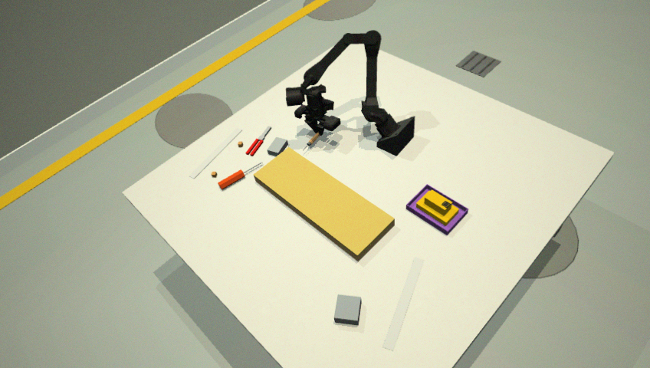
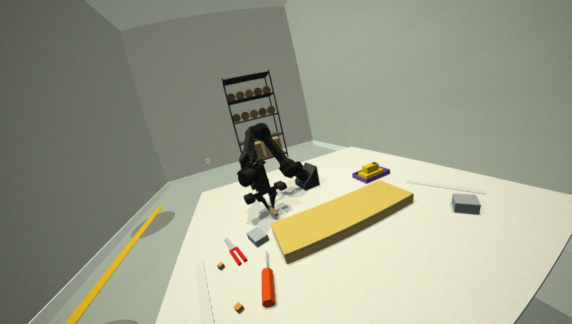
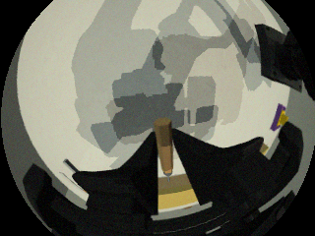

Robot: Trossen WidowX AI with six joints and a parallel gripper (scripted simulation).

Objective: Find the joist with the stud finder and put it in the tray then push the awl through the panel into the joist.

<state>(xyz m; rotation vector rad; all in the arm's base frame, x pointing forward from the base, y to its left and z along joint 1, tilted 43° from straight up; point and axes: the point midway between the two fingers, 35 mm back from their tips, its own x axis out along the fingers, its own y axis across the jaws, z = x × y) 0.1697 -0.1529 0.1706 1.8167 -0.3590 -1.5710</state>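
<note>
My gripper tip is now 50 mm short of the awl and 10 mm to the right of it. From my gripper tip the other things lie so: grey block (620 mm to the left, 410 mm ahead); then purple tray (560 mm to the left, 50 mm behind, 10 mm below); then yellow stud finder (570 mm to the left, 50 mm behind, 30 mm above).
</note>
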